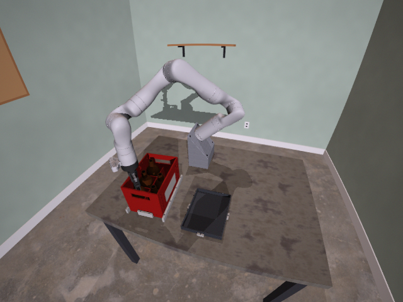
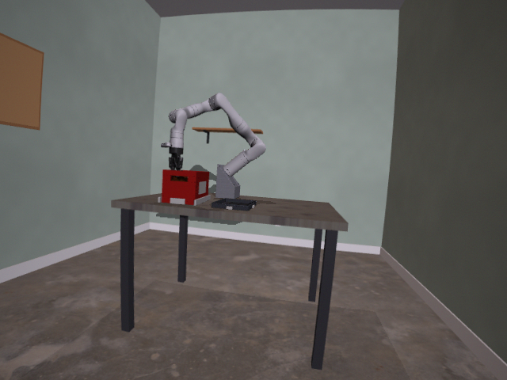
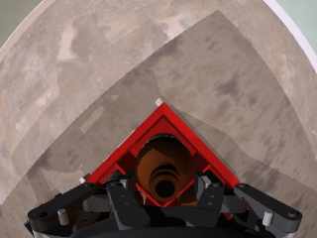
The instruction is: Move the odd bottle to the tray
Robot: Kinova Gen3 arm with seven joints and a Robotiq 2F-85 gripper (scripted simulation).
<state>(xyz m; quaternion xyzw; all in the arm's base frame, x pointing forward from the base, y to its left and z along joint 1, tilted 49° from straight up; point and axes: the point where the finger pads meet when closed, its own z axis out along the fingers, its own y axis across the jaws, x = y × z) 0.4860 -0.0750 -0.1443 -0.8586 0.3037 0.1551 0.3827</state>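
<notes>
The crate lies 9 cm behind my hand, 7 cm below it and 4 cm to the left of it. From my hand the other things lie so: dark tray (34 cm to the left, 14 cm below, 6 cm behind).
</notes>
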